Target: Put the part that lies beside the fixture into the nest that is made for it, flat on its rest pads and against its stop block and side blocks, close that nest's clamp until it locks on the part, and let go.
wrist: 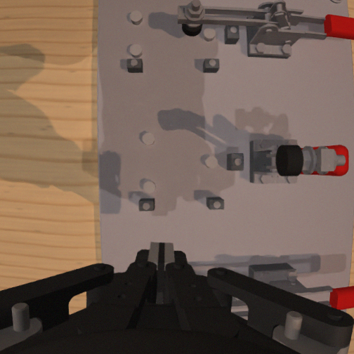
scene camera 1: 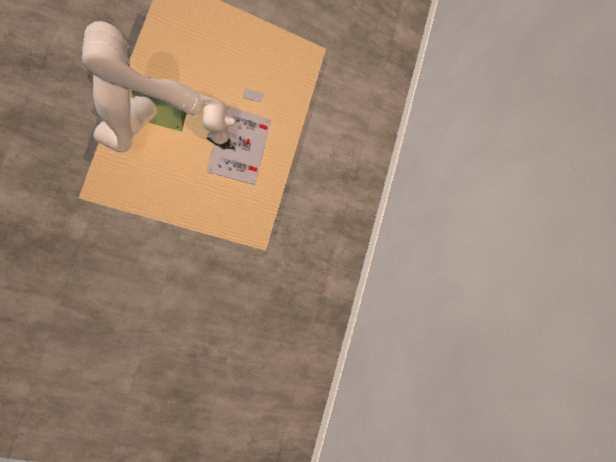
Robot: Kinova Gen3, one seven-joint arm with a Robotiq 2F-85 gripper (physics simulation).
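Seen in the pictures: gripper, fingertip midpoint: (scene camera 1: pixel 223 147); arm's base, origin of the base link: (scene camera 1: pixel 146 107).
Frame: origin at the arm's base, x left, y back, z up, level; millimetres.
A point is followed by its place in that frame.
The part, a flat grey rectangular plate (scene camera 1: pixel 253 95) @(x 285, y -401, z -49 mm), lies on the table beside the fixture board (scene camera 1: pixel 257 152) @(x 16, y -519, z -44 mm) (wrist: pixel 300 220); it does not show in the wrist view. My gripper (scene camera 1: pixel 233 148) @(x -47, y -373, z 23 mm) (wrist: pixel 161 257) is shut and empty, above the board on the side away from the red handles. The middle nest has round rest pads (wrist: pixel 148 138), a stop block (wrist: pixel 235 161) and side blocks (wrist: pixel 215 203), with no part on them. Its clamp (wrist: pixel 289 160) stands with its arm swung back. The upper clamp's arm (wrist: pixel 225 16) reaches out over its nest, which holds no part.
A third clamp with a red handle (wrist: pixel 342 297) is at the lower edge of the wrist view, partly hidden by the gripper. The upper clamp's red handle (scene camera 1: pixel 263 127) @(x 134, y -507, z -8 mm) (wrist: pixel 340 26) points outward. A green plate (scene camera 1: pixel 170 117) @(x 2, y -103, z -13 mm) lies by the arm's base on the wooden table (scene camera 1: pixel 200 200) @(x -308, y -348, z -59 mm).
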